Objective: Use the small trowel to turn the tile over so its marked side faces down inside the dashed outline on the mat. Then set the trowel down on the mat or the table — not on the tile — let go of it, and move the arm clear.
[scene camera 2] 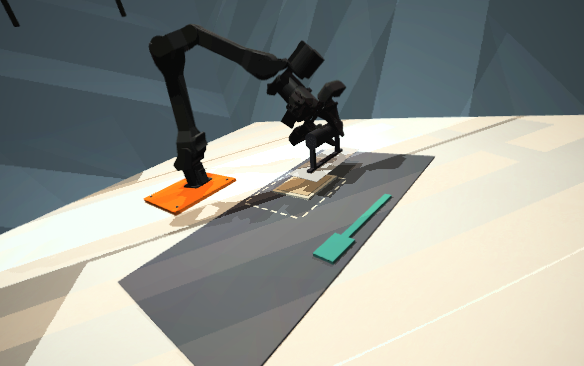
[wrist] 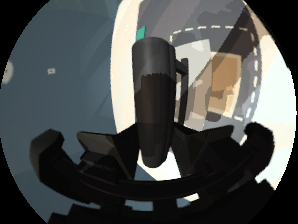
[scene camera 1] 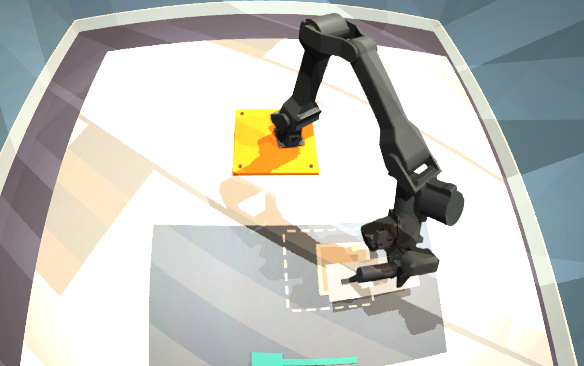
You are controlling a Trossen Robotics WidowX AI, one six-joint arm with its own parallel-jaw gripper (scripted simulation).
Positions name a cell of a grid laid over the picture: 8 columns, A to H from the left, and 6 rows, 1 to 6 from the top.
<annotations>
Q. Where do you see a grey mat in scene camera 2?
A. At D5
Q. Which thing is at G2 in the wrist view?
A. A tile.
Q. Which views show my gripper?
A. Scene camera 2, the wrist view and scene camera 1: all of them.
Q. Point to a tile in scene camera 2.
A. E4
</annotations>
